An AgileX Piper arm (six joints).
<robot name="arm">
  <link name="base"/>
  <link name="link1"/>
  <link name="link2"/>
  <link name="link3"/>
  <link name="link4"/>
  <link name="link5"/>
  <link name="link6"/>
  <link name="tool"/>
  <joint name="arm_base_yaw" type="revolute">
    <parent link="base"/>
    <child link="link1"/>
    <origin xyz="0 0 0.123" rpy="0 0 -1.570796"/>
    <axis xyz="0 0 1"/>
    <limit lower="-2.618" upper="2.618"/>
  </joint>
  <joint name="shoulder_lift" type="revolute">
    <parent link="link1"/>
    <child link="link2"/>
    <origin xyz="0 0 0" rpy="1.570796 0 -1.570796"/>
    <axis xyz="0 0 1"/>
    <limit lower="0" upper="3.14"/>
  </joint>
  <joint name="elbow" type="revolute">
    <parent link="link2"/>
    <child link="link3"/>
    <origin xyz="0.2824 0.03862 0" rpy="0 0 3.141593"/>
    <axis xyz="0 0 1"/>
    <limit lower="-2.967" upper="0"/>
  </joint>
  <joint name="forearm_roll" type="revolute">
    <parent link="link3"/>
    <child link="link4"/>
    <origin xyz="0.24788 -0.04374 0" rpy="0.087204 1.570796 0"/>
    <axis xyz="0 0 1"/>
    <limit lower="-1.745" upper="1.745"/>
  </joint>
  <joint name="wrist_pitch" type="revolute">
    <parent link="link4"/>
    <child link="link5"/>
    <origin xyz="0 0 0" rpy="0 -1.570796 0"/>
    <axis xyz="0 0 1"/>
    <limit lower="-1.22" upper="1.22"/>
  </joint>
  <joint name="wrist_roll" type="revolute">
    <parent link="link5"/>
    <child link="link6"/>
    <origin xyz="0.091 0 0" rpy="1.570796 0 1.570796"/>
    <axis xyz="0 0 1"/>
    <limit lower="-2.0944" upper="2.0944"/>
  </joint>
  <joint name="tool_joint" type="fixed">
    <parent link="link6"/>
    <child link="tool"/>
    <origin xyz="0 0 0"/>
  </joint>
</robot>
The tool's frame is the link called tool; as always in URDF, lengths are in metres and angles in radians.
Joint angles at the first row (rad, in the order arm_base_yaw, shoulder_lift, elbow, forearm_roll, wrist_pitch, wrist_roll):
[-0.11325 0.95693 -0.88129 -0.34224 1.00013 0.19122]
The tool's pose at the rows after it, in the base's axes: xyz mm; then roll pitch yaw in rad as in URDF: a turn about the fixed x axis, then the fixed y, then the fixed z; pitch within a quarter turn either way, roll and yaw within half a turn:
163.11, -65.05, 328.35, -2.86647, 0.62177, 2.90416
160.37, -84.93, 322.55, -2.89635, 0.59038, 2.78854
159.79, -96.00, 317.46, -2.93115, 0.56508, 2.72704
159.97, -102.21, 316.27, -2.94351, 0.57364, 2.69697
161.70, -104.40, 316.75, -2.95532, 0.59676, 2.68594
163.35, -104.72, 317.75, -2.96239, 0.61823, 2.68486
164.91, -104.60, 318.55, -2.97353, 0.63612, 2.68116
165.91, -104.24, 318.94, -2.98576, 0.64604, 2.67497
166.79, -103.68, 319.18, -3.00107, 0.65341, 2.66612
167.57, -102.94, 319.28, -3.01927, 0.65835, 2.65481
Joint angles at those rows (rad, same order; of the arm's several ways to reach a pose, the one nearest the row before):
[-0.23856 0.96939 -0.88159 -0.33366 0.97479 0.19121]
[-0.36948 0.99814 -0.88156 -0.28800 0.96749 0.15248]
[-0.44732 1.02255 -0.88158 -0.23618 0.95960 0.10905]
[-0.48432 1.03269 -0.88157 -0.21933 0.93854 0.09712]
[-0.49637 1.03619 -0.88158 -0.20720 0.91119 0.09398]
[-0.49735 1.03619 -0.88158 -0.20082 0.88953 0.09400]
[-0.49739 1.03620 -0.88159 -0.19129 0.87165 0.09395]
[-0.49736 1.03622 -0.88160 -0.18128 0.86190 0.09398]
[-0.49735 1.03620 -0.88160 -0.16896 0.85476 0.09400]
[-0.49737 1.03620 -0.88160 -0.15446 0.85000 0.09398]

